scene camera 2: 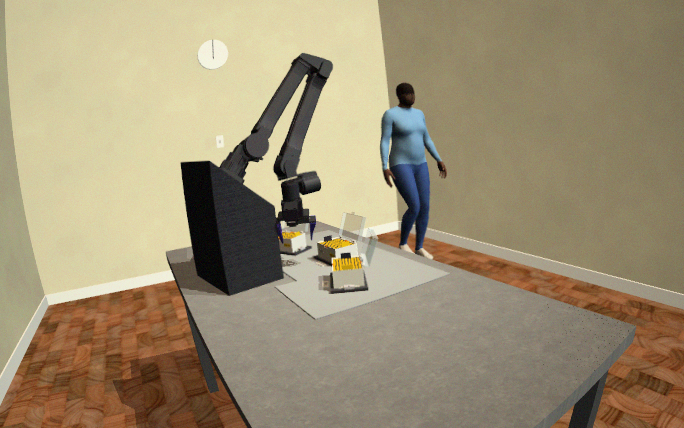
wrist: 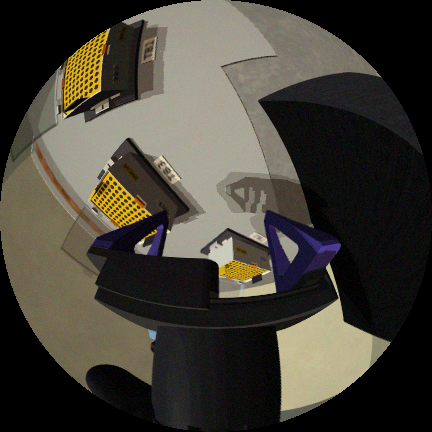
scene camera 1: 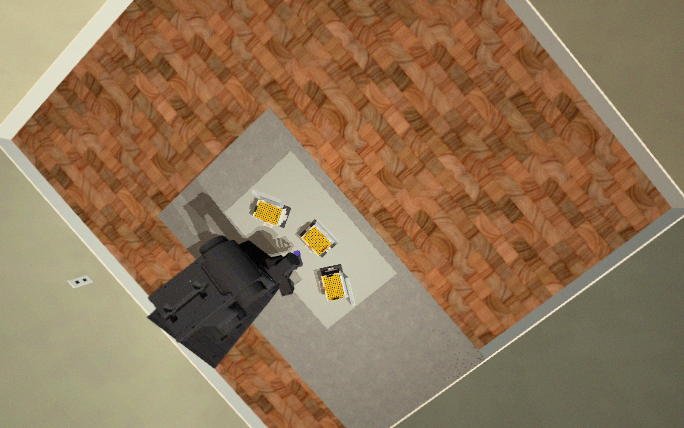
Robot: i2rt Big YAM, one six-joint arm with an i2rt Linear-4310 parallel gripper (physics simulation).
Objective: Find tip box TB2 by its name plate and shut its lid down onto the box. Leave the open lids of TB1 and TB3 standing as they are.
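Where they show: gripper, between the fingertips: [scene camera 2: 297, 241] [wrist: 215, 215]; arm's base, origin of its link: [scene camera 2: 227, 180].
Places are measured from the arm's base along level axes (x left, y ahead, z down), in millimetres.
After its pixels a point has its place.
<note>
My gripper [scene camera 1: 295, 255] @[z 240, x 53, y 214 mm] [scene camera 2: 296, 238] @[z 240, x 53, y 214 mm] [wrist: 215, 215] @[z 240, x 53, y 214 mm] is open and empty, pointing down above the pale mat's arm-side edge. Box TB1 [scene camera 1: 333, 286] [scene camera 2: 348, 277] @[z 288, x -239, y 277 mm] [wrist: 122, 67] @[z 304, x -144, y 264 mm] has a readable plate; its clear lid [scene camera 1: 349, 292] @[z 174, x -207, y 371 mm] [scene camera 2: 371, 247] @[z 207, x -262, y 342 mm] stands open. Box TB3 [scene camera 1: 316, 239] [scene camera 2: 336, 249] @[z 268, x -27, y 322 mm] [wrist: 145, 182] @[z 301, x 22, y 306 mm] is the middle one, plate readable; its lid [scene camera 2: 353, 224] @[z 216, x 56, y 420 mm] stands open. The third box [scene camera 1: 268, 211] [scene camera 2: 293, 242] @[z 282, x 198, y 235 mm] [wrist: 245, 257] @[z 279, x 220, y 205 mm] shows between the fingers in the wrist view, farther off. Its plate [wrist: 258, 237] @[z 324, x 225, y 171 mm] is too small to read; by elimination it is TB2. Its lid [scene camera 1: 268, 197] @[z 182, x 303, y 296 mm] is open.
The pale mat [scene camera 1: 360, 267] @[z 326, x -188, y 443 mm] [scene camera 2: 322, 307] @[z 326, x -316, y 171 mm] lies under the boxes on the grey table [scene camera 1: 398, 343] @[z 329, x -615, y 400 mm] [scene camera 2: 428, 353] @[z 329, x -657, y 282 mm]. The tall black arm stand [scene camera 2: 237, 242] @[z 176, x -85, y 0 mm] [wrist: 370, 175] stands close beside the gripper. A person [scene camera 2: 407, 136] stands beyond the table near the wall.
</note>
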